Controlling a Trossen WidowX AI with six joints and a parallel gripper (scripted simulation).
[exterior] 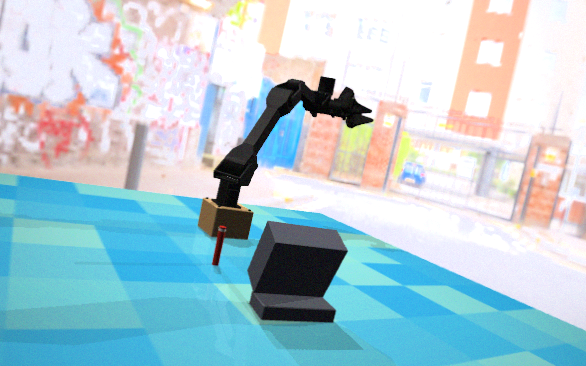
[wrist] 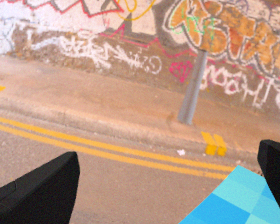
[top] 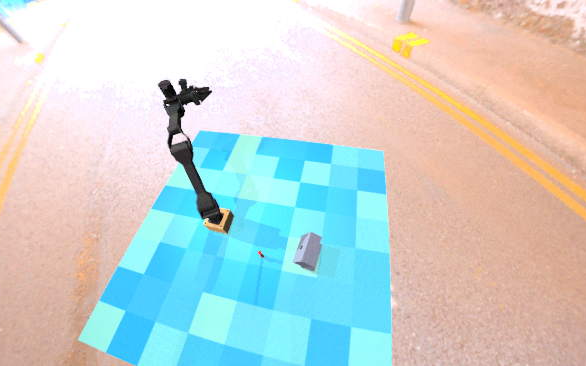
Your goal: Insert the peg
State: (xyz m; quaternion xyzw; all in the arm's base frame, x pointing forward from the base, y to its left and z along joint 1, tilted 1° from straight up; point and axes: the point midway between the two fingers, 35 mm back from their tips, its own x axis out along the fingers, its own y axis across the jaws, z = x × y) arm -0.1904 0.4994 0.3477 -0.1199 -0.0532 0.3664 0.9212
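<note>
My gripper tip is 63 cm to the left of the red peg, 43 cm short of it and 36 cm above it. Round my gripper tip: sloped panel: 63 cm ahead, 57 cm to the right, 33 cm below.
</note>
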